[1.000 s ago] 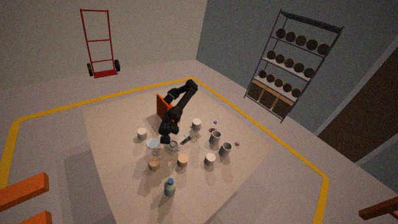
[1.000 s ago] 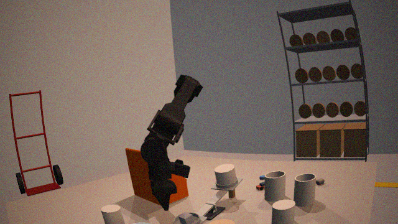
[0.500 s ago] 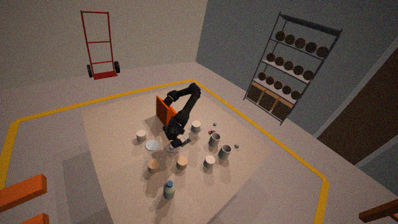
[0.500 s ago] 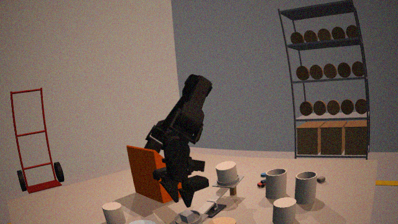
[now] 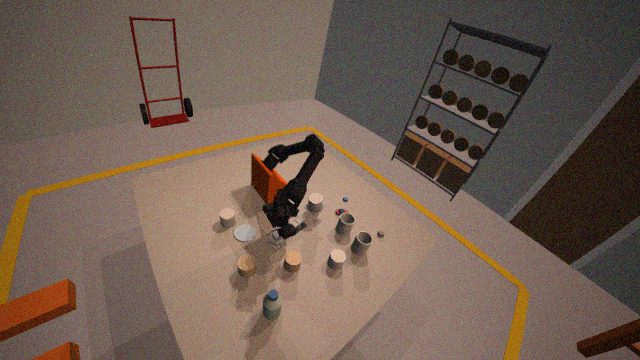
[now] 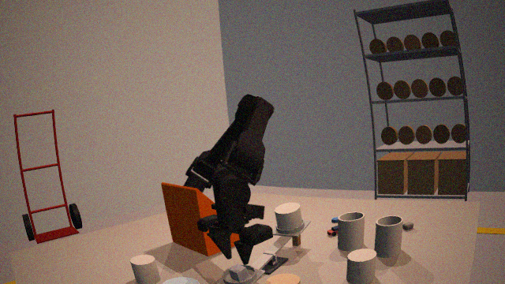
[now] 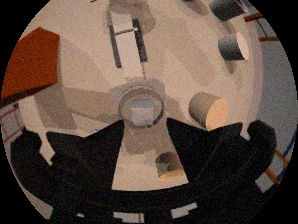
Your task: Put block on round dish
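Right now the small grey block is 30 mm below my gripper tip. Round my gripper tip: bottle 250 mm ahead, 200 mm to the right, 40 mm above; then round dish 120 mm behind, 100 mm to the right, 70 mm below; then balance 20 mm behind, 130 mm to the left, 40 mm below.
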